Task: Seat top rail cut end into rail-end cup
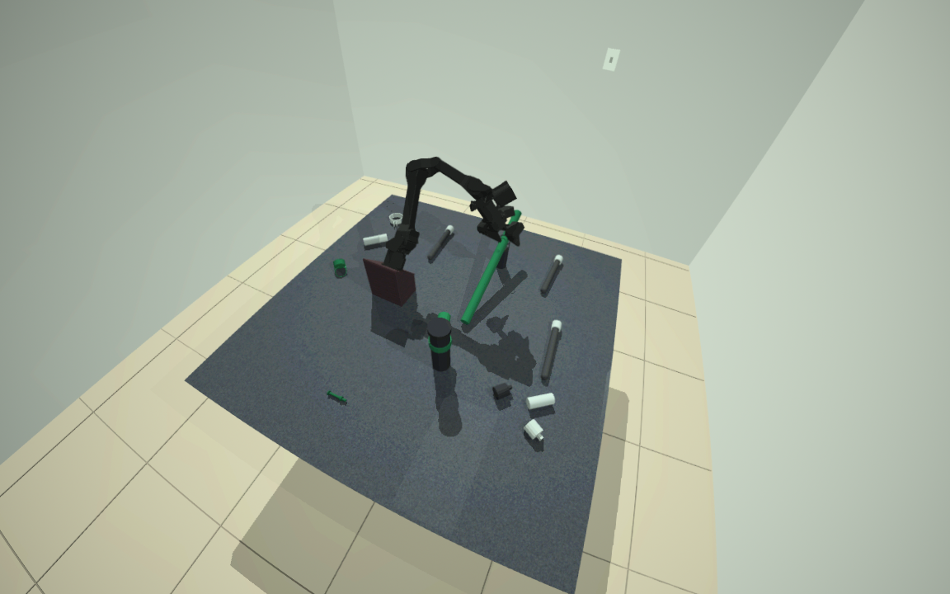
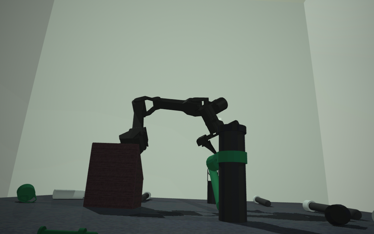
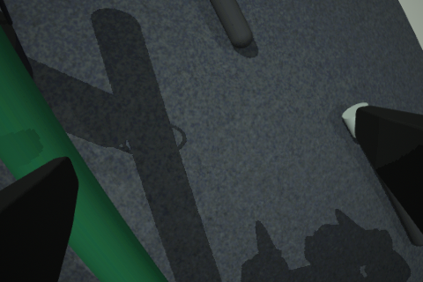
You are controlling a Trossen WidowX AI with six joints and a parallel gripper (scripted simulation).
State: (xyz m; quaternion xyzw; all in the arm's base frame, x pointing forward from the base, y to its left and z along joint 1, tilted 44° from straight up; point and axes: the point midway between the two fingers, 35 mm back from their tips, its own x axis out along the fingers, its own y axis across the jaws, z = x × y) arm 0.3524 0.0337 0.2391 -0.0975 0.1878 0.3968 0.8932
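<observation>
Right now my gripper tip is 11 cm past the band, 40 cm to the left of it and 8 cm above it. Also, from my gripper tip: white cylinder (23 cm ahead, 47 cm to the right, 20 cm below); green cap (67 cm behind, 17 cm to the right, 20 cm below); black fitting (12 cm ahead, 46 cm to the right, 19 cm below).
</observation>
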